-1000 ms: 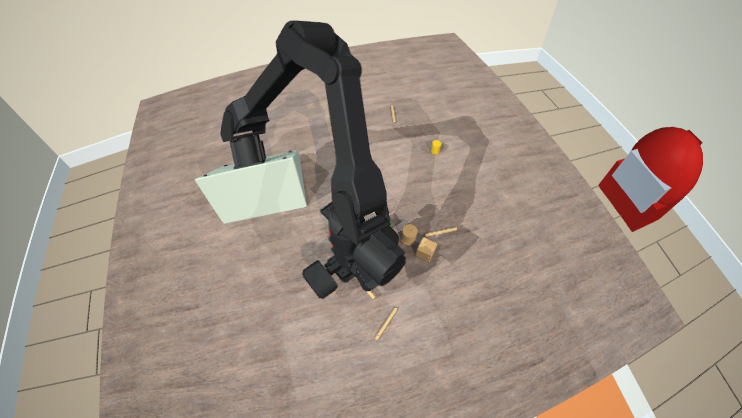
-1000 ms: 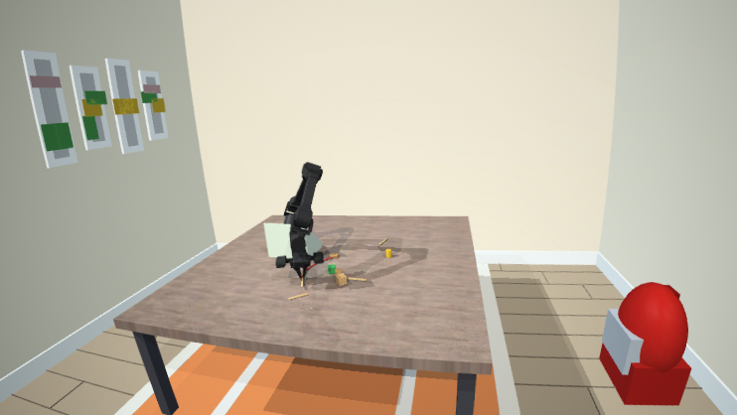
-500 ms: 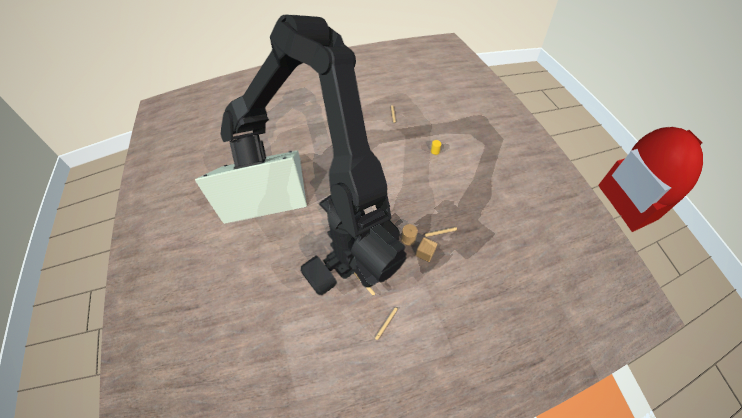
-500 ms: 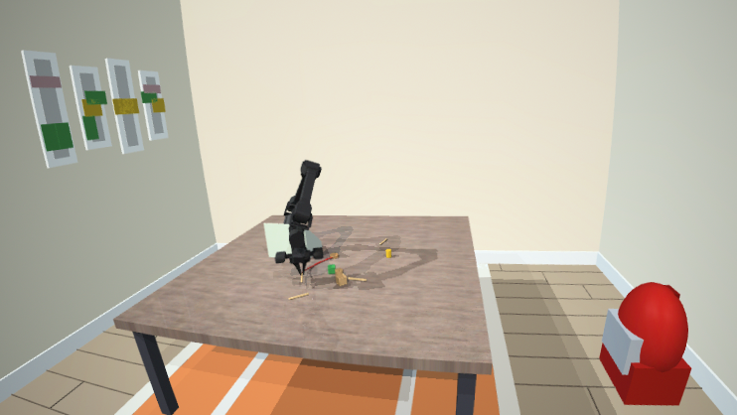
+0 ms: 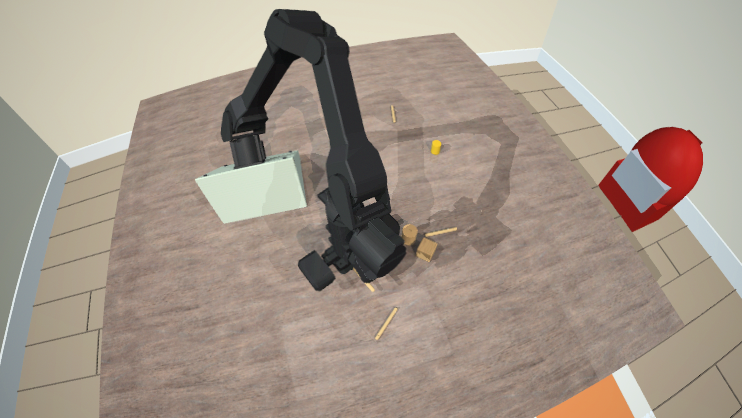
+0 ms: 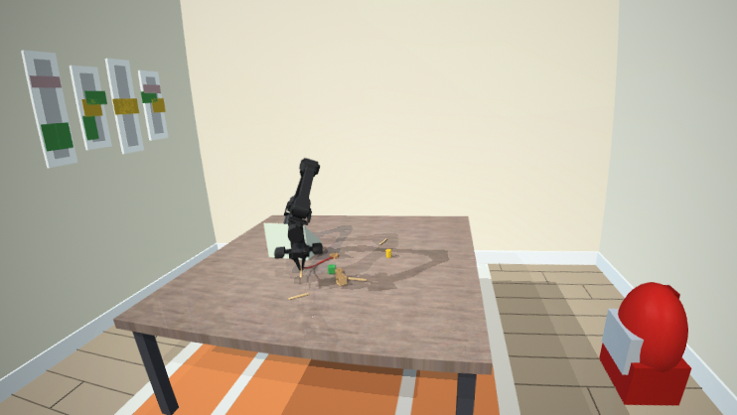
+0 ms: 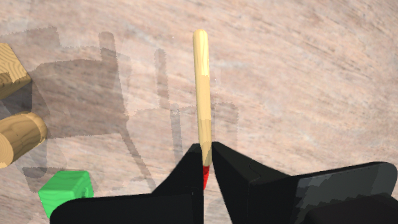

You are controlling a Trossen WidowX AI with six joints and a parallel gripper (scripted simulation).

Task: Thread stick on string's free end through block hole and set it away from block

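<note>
Now: gripper tip 100 mm to the right of the green block, 90 mm short of it and 40 mm above it. Round my gripper tip: wooden cylinder: 140 mm ahead, 50 mm to the left, 30 mm below; wooden cube: 160 mm ahead, 40 mm below, 10 mm to the left; thin wooden stick: 10 mm to the right, 10 mm ahead.
</note>
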